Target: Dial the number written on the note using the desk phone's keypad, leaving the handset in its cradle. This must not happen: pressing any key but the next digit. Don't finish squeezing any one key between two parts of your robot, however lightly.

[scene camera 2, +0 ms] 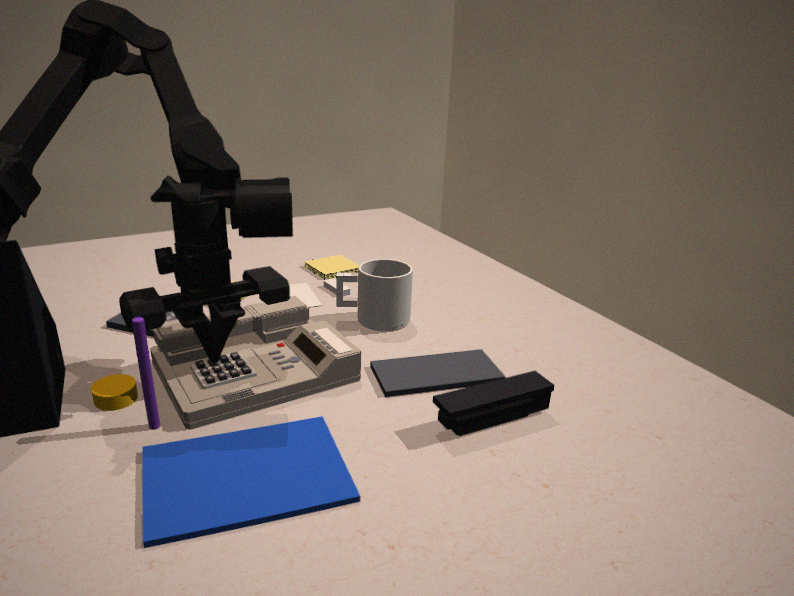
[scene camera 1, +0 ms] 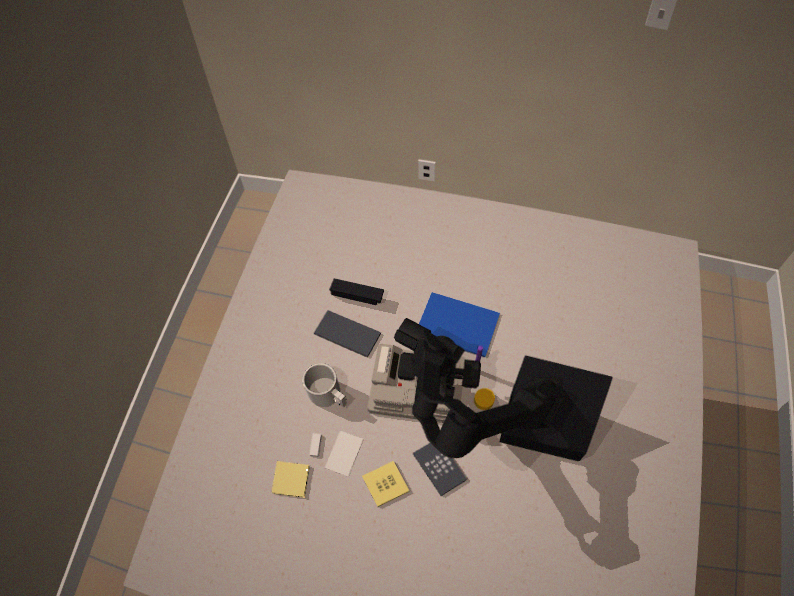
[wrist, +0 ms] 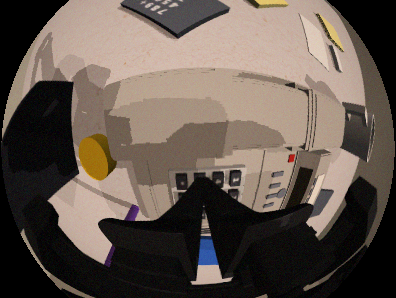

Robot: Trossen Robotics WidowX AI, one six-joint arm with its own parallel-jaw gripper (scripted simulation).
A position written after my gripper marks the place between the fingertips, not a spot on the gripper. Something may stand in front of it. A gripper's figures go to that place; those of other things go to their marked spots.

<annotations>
My gripper (scene camera 1: 438, 384) is 1.46 m from the lens. A handset (scene camera 1: 388, 396) is 1.42 m from the lens. A blue pad (scene camera 1: 469, 326) is 1.56 m from the lens. A grey slab (scene camera 1: 340, 330) is 1.56 m from the lens. A white paper (scene camera 1: 342, 457): 1.44 m from the lens.
</annotations>
